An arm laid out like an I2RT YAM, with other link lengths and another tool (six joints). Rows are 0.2 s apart.
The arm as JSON. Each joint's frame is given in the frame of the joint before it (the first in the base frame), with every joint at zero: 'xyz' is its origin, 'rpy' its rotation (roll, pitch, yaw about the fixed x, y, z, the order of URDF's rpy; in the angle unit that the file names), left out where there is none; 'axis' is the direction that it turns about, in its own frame. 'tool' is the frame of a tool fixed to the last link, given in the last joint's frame.
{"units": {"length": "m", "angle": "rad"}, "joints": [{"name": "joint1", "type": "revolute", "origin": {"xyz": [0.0, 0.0, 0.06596]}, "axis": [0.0, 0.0, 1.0]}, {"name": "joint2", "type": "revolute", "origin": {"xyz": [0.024, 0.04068, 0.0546]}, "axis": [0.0, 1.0, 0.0]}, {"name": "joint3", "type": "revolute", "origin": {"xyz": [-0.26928, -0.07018, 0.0]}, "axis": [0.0, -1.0, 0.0]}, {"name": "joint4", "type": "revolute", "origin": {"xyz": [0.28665, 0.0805, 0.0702]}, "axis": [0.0, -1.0, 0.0]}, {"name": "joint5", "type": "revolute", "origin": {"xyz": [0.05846, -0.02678, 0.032]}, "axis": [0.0, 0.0, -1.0]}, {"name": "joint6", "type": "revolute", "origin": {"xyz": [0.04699, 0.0, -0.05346]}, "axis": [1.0, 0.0, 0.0]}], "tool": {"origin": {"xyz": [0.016, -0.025, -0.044], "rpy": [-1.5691, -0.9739, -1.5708]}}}
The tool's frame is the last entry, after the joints.
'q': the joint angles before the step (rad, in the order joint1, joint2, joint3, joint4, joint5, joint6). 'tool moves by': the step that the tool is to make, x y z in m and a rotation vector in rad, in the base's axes. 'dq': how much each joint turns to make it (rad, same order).
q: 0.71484 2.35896 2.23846 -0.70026 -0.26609 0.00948
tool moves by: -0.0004 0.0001 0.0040 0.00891 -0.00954 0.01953
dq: 0.00005 -0.00889 -0.00238 0.00265 -0.01369 -0.01440
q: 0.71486 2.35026 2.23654 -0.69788 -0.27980 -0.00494
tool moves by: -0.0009 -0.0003 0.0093 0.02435 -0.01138 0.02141
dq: -0.00158 -0.01840 -0.00138 0.00486 -0.02387 -0.00927
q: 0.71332 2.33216 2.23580 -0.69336 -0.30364 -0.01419
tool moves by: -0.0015 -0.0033 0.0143 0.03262 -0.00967 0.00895
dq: -0.00597 -0.03148 -0.00631 0.00433 -0.02355 0.00287
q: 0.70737 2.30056 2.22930 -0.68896 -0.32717 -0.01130
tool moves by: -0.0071 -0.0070 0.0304 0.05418 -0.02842 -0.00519
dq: -0.00466 -0.07224 -0.02047 0.01104 -0.01482 0.01841
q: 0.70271 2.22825 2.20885 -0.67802 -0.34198 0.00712
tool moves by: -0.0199 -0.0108 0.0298 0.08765 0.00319 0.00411
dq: -0.00160 -0.12855 -0.10554 0.05068 -0.04684 0.05457
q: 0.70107 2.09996 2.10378 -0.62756 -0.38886 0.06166
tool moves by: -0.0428 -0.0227 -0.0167 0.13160 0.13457 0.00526
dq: -0.00919 -0.22902 -0.38326 0.20604 -0.11762 0.16265
